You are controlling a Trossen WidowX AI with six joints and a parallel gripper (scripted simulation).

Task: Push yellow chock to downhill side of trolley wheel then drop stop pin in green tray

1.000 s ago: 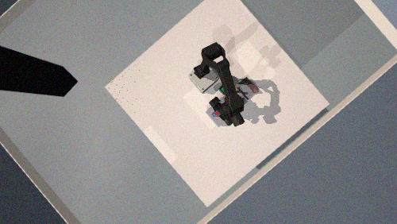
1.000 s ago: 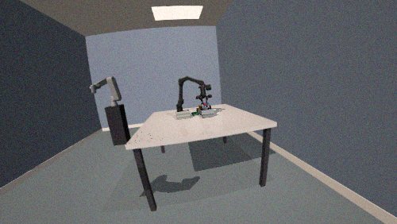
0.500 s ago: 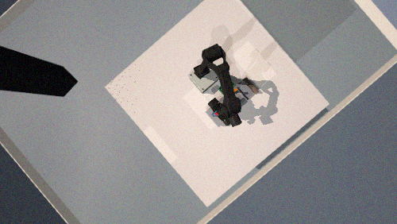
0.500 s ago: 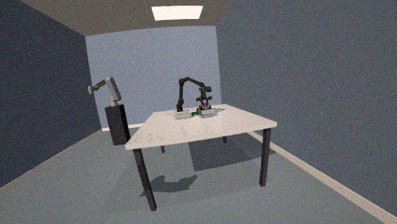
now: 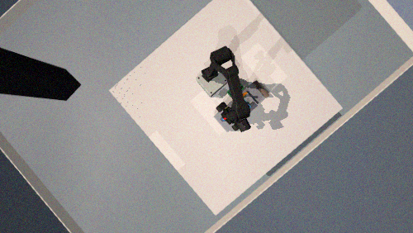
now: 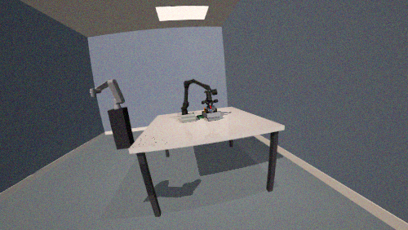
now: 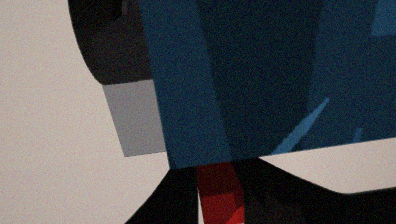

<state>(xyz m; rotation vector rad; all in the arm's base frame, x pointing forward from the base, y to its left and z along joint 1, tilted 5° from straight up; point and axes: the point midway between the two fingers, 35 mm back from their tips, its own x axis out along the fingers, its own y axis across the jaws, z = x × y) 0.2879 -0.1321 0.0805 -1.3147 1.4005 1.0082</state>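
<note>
The green tray is 220 mm to the left of my gripper tip, 140 mm below it and 80 mm behind it. Round my gripper tip: grey ramp (100 mm to the left, 80 mm below, 30 mm ahead); then red-headed stop pin (right at my gripper tip); then blue trolley (100 mm to the left, 30 mm ahead, 20 mm below).
</note>
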